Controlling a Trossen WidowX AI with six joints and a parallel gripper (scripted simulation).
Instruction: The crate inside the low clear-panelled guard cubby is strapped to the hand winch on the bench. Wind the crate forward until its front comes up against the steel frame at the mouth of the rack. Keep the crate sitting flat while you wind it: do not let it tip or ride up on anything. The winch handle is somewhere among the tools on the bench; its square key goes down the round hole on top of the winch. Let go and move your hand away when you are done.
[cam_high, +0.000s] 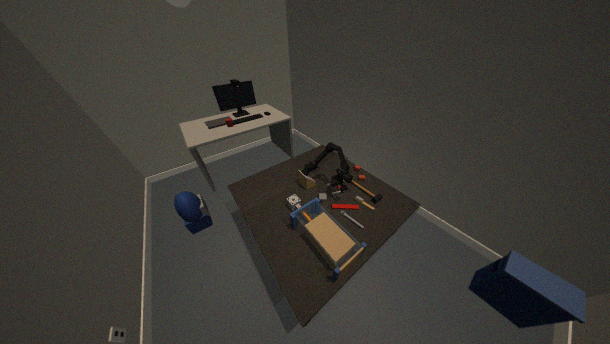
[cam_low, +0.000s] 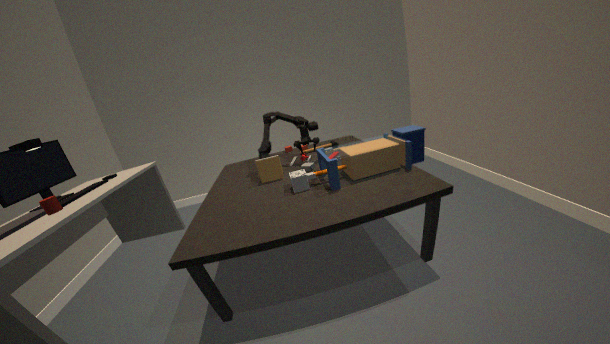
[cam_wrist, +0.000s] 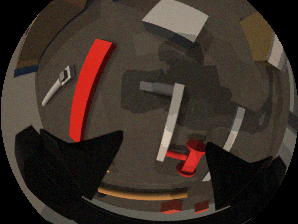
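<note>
The winch handle is 5 cm below my gripper tip, 2 cm to the left of it and 1 cm behind it. From my gripper tip the other things lie so: red flat bar: 15 cm ahead, 6 cm below, 5 cm to the right; red knob: 7 cm to the left, 5 cm below, 3 cm behind; grey block: 15 cm to the right, 5 cm below, 3 cm behind.
</note>
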